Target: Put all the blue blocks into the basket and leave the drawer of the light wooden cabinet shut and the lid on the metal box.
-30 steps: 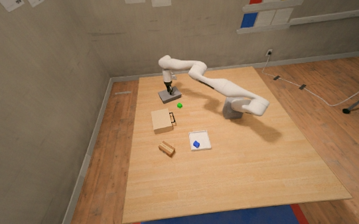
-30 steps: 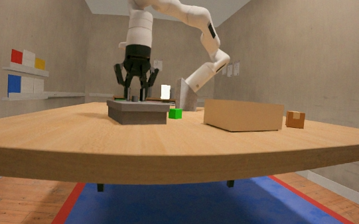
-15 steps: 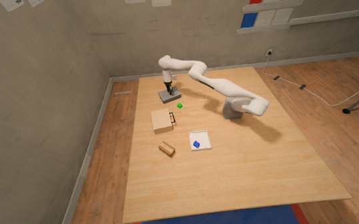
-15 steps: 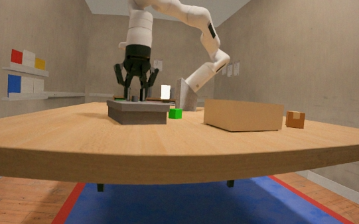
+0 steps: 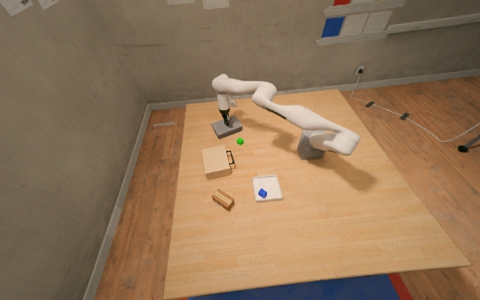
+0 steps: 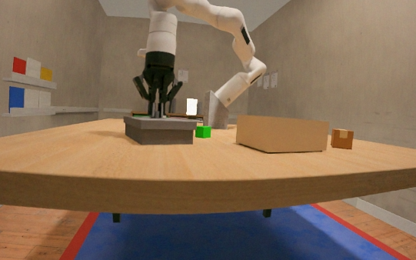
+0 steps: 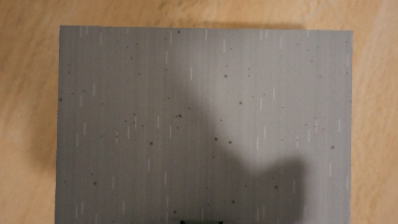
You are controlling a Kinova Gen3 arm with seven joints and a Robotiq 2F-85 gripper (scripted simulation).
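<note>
Right now the grey lid is 3 cm below my hand. The rest, counted from my hand: metal box (5 cm below); then green block (7 cm behind, 15 cm to the left, 6 cm below); then drawer (9 cm ahead, 30 cm to the left, 4 cm below).
</note>
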